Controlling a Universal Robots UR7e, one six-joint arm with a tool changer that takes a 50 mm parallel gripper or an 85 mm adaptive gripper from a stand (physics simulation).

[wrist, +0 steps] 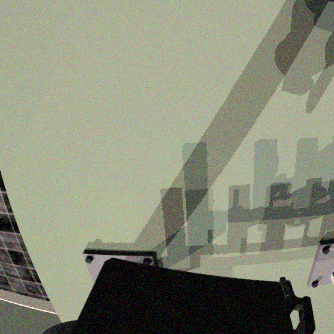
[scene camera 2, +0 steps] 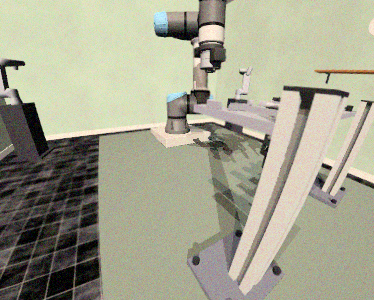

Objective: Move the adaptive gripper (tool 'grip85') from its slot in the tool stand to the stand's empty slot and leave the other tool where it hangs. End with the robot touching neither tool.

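Places are measured from the arm's base along level axes (x ahead, y left, z up), in metres.
Where they show: hand, its tool point: [scene camera 2: 210,68]; arm's base, origin of its link: [scene camera 2: 177,131].
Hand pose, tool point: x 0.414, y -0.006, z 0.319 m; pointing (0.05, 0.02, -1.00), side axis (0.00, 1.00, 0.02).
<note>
Each offset is from my tool point to the top centre of the thing. "spot": to the spot under its first point.
The tool stand [scene camera 2: 240,118] is a pale grey rail that runs to light posts at the right of the scene view. A small dark shape {spot: 0.217 m ahead, 0.055 m left, 0.172 m down} [scene camera 2: 266,146] hangs below the rail, partly hidden by the near post; I cannot tell which tool it is. The adaptive gripper, the other tool and the empty slot cannot be made out. The arm's wrist end [scene camera 2: 214,65] points down, high above and left of the rail, apart from the stand. No gripper fingers show on it. In the wrist view a black body [wrist: 190,305] fills the bottom; I cannot tell what it is.
A thick light post {spot: 0.385 m ahead, 0.090 m right, 0.132 m down} [scene camera 2: 295,185] stands in the foreground on a foot plate {spot: 0.335 m ahead, 0.125 m right, 0.353 m down} [scene camera 2: 210,270]; a second post {spot: 0.263 m ahead, 0.362 m left, 0.180 m down} [scene camera 2: 350,145] stands at the right. Foot plates [wrist: 100,270] {spot: 0.258 m ahead, 0.324 m left, 0.353 m down} [wrist: 322,267] show in the wrist view. A dark cabinet [scene camera 2: 27,130] stands at the left. Shadows cross the floor.
</note>
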